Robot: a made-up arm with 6 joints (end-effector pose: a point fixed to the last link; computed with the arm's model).
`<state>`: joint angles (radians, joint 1 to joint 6).
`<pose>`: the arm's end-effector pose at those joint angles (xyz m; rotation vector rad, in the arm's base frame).
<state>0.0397 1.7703 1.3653 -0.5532 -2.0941 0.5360</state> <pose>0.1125 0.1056 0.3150 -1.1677 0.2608 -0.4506</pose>
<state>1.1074 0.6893 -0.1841 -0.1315 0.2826 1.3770</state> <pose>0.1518 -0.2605 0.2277 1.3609 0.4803 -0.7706</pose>
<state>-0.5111 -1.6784 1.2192 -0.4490 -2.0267 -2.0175</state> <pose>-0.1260 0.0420 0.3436 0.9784 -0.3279 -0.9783</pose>
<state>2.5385 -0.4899 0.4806 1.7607 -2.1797 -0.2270</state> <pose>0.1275 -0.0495 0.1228 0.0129 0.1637 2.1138</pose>
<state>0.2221 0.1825 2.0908 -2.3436 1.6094 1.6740</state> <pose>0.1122 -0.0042 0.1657 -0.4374 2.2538 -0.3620</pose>
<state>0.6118 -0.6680 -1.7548 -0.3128 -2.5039 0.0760</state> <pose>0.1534 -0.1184 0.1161 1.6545 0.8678 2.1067</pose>
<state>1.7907 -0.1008 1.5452 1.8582 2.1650 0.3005</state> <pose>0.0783 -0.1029 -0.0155 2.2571 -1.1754 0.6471</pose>
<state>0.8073 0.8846 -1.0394 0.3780 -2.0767 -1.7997</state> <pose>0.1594 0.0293 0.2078 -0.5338 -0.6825 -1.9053</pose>
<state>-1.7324 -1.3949 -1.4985 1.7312 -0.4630 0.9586</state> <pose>-0.1136 0.2617 0.1006 -1.0910 -1.1477 0.3511</pose>
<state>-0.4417 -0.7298 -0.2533 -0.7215 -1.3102 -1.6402</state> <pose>-0.0507 -0.1940 0.2970 1.0435 -0.0613 0.2871</pose>
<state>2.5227 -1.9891 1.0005 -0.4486 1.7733 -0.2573</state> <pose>0.0385 -0.1264 0.0331 0.3991 0.4284 0.0477</pose>
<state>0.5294 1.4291 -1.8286 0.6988 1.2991 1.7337</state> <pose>0.2401 -0.1324 0.1575 1.7822 2.3301 -0.3679</pose>
